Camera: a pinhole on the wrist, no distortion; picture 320 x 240 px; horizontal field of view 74.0 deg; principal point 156.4 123.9 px. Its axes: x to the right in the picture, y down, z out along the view. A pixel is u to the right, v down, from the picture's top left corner.
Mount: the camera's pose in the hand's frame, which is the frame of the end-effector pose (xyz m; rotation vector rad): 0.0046 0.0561 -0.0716 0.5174 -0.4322 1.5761
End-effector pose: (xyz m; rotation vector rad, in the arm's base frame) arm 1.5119 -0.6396 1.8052 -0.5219 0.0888 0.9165
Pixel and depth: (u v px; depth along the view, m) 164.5 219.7 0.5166
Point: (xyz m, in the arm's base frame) 1.5216 -0.7238 2.2791
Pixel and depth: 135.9 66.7 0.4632
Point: 1.7517 -0.5050 2.0940
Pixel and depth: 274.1 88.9 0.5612
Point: 1.5040 -0.2854 2.2603
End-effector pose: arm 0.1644 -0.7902 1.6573 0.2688 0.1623 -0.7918
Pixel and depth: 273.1 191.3 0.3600
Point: 0.1207 -0.8234 2.0062
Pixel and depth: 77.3 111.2 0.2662
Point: 0.0720 -0.9631 1.7027
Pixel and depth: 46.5 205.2 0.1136
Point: 0.1013 -0.8075 1.6443
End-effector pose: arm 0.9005 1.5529 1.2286 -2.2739 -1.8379 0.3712
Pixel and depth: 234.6 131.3 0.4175
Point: 0.7405 1.5739 0.9024
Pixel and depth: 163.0 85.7 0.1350
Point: 0.8813 1.5927 1.1914
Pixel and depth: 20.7 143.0 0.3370
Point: 0.5841 1.6238 1.2431
